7 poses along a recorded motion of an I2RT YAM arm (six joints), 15 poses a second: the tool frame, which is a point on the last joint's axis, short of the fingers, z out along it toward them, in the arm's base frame.
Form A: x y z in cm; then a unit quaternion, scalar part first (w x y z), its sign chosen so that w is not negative.
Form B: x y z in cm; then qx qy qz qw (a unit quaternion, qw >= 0). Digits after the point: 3 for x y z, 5 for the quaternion.
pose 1, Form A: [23.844, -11.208, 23.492, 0.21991, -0.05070, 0.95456, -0.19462]
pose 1, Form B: [23.844, -11.208, 23.492, -0.05070, 0.95456, -0.19462, 0.21991]
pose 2, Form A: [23.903, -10.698, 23.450, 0.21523, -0.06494, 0.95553, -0.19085]
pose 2, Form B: [23.903, -10.698, 23.450, -0.06494, 0.95553, -0.19085, 0.21523]
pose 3, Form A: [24.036, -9.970, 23.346, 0.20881, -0.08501, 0.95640, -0.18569]
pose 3, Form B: [24.036, -9.970, 23.346, -0.08501, 0.95640, -0.18569, 0.20881]
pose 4, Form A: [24.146, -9.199, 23.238, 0.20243, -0.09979, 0.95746, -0.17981]
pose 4, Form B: [24.146, -9.199, 23.238, -0.09979, 0.95746, -0.17981, 0.20243]
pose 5, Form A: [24.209, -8.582, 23.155, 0.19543, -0.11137, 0.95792, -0.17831]
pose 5, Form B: [24.209, -8.582, 23.155, -0.11137, 0.95792, -0.17831, 0.19543]
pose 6, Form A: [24.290, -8.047, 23.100, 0.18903, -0.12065, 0.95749, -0.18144]
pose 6, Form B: [24.290, -8.047, 23.100, -0.12065, 0.95749, -0.18144, 0.18903]
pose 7, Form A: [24.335, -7.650, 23.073, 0.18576, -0.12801, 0.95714, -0.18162]
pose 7, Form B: [24.335, -7.650, 23.073, -0.12801, 0.95714, -0.18162, 0.18576]
